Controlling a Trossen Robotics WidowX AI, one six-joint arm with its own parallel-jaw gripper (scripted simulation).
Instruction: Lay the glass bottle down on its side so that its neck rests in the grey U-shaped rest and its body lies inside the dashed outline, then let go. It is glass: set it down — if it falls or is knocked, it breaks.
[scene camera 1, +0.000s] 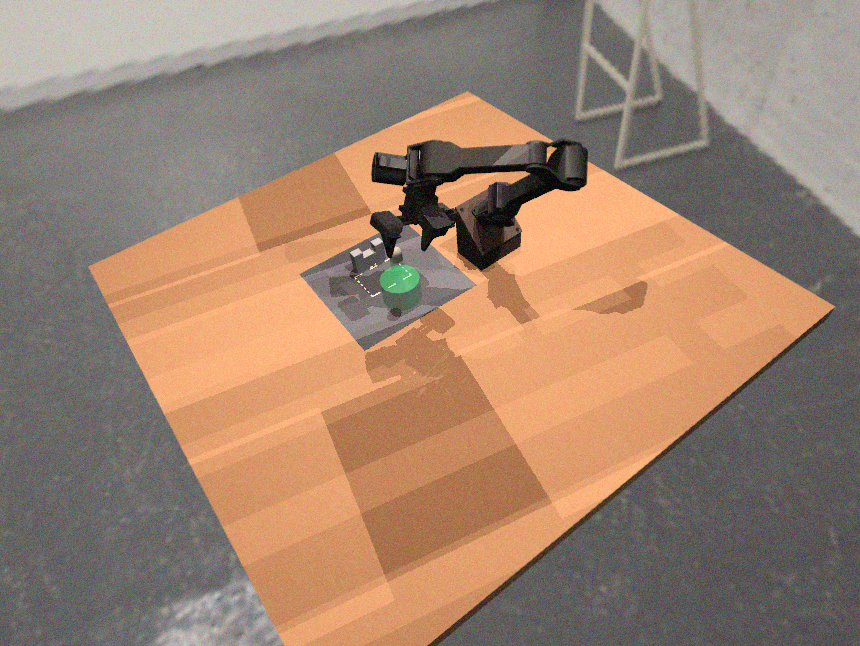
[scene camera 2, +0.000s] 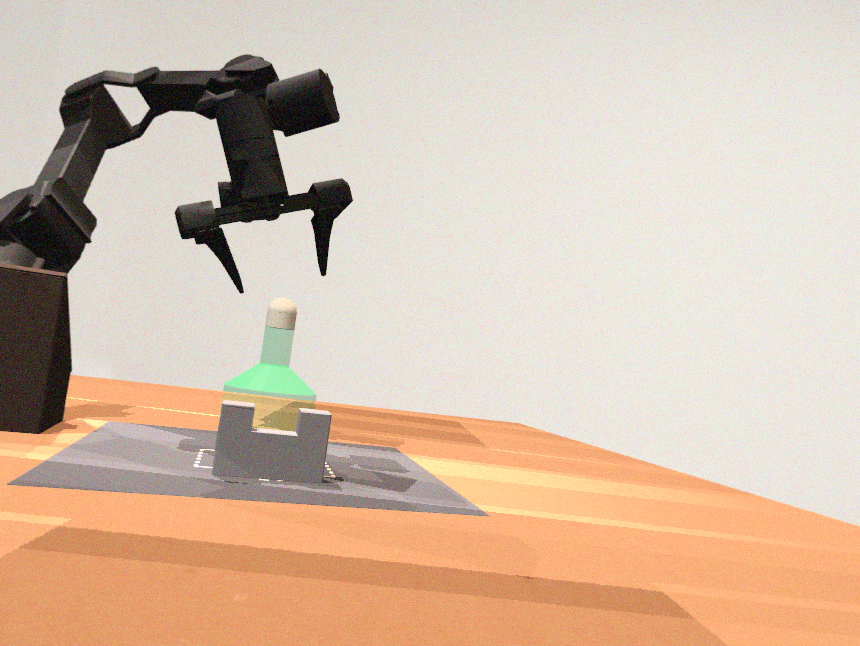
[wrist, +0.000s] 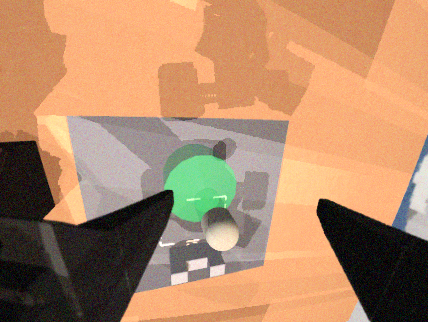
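Observation:
My gripper (scene camera 2: 283, 284), (scene camera 1: 406, 253), (wrist: 243, 201) is open and holds nothing. A green glass bottle (wrist: 204, 185) and a grey mat (wrist: 119, 160) are visible to me.

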